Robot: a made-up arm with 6 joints.
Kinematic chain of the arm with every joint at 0, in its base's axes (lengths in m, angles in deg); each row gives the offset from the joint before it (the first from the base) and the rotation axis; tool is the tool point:
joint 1: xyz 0 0 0.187 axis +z
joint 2: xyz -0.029 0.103 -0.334 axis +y
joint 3: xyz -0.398 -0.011 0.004 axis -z
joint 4: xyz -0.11 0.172 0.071 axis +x
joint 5: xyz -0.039 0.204 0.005 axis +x
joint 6: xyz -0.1 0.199 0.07 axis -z
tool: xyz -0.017 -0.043 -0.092
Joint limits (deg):
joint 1: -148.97..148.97
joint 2: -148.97..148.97
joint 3: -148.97..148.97
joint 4: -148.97..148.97
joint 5: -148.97..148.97
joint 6: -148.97..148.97
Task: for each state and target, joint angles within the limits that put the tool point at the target. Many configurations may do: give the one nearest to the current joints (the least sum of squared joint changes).
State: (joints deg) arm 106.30 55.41 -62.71 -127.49 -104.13 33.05
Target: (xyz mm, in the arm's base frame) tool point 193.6 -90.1 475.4
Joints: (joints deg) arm 131.37 62.48 -40.93 -146.96 -120.28 43.44
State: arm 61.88 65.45 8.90 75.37 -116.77 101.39
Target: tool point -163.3 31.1 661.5
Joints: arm 63.39 84.03 -36.13 76.95 -139.64 97.67
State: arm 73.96 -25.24 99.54 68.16 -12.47 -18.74
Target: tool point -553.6 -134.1 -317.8
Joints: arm 49.27 -88.23 92.49 90.64 -6.91 -21.53
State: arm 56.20 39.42 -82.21 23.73 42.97 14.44
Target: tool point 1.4 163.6 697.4
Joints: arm 73.71 75.68 -51.58 49.99 60.95 4.88
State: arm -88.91 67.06 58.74 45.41 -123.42 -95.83
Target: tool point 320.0 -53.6 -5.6
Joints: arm -102.58 73.27 84.38 51.77 -137.13 -94.43
